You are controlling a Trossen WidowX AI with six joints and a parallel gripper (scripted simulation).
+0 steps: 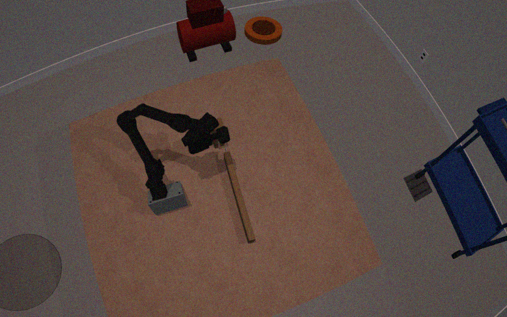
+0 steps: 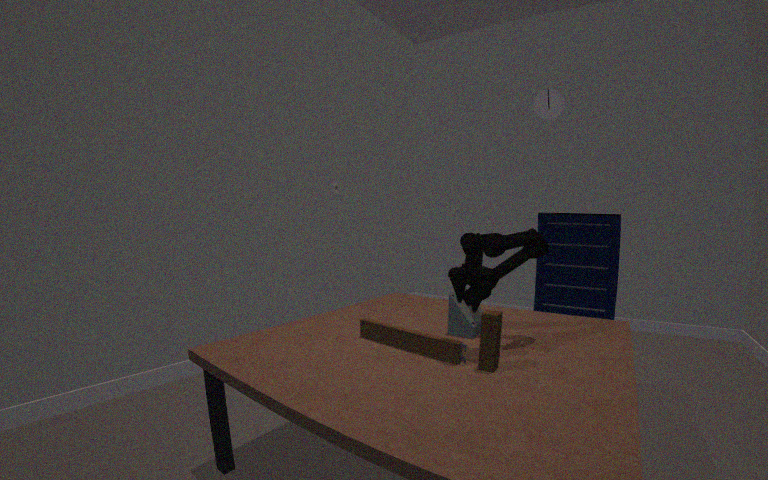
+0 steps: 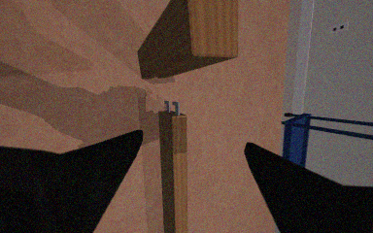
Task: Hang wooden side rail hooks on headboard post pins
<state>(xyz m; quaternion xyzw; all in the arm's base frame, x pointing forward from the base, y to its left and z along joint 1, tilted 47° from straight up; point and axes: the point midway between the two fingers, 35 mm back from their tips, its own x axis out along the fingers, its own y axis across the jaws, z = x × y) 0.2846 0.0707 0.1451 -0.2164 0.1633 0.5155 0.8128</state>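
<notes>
Right now the headboard post is 90 mm to the left of my gripper tip, 80 mm below it and 20 mm ahead of it.
</notes>
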